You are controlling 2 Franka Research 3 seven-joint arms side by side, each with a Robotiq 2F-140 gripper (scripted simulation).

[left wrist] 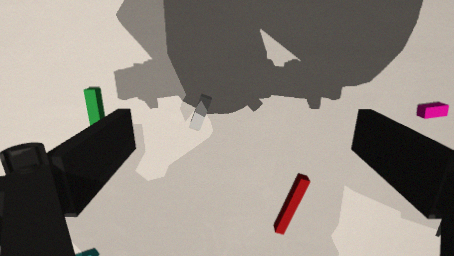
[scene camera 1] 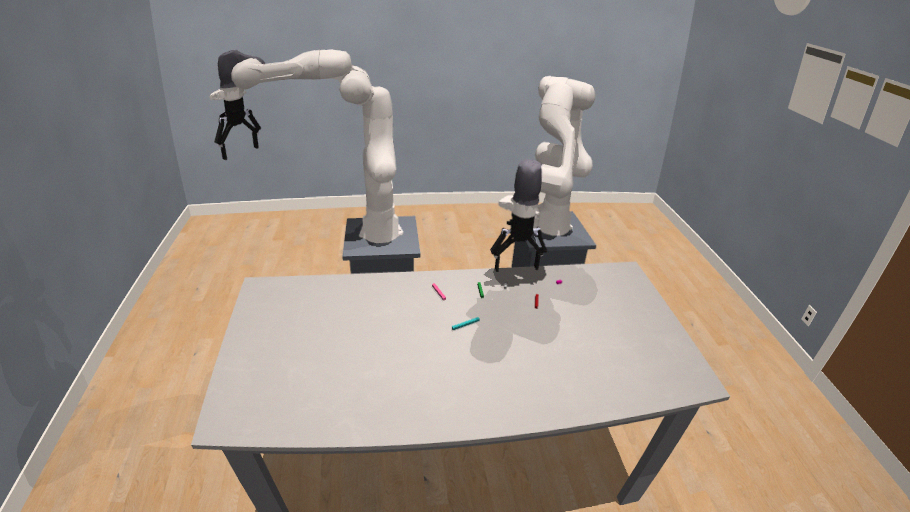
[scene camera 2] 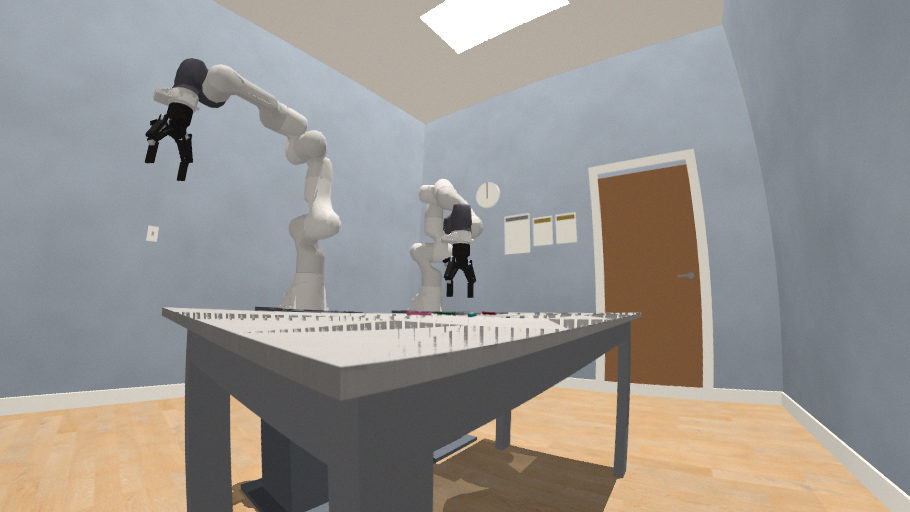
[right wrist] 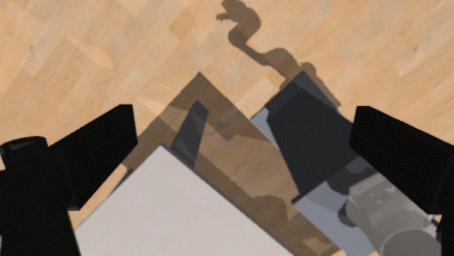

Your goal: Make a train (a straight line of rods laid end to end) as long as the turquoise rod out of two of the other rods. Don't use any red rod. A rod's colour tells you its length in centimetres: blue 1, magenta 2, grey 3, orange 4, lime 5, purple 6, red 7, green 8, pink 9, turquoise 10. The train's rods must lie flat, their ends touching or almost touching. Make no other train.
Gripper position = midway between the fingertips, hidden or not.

In view: the left gripper (scene camera 1: 516, 268), the right gripper (scene camera 2: 166, 172) and a red rod (left wrist: 302, 182).
The left gripper also shows in the left wrist view (left wrist: 243, 129) and in scene camera 2 (scene camera 2: 460, 297). The right gripper shows as well in scene camera 1 (scene camera 1: 240, 153) and in the right wrist view (right wrist: 243, 125). The right wrist view misses the red rod: it is out of frame.
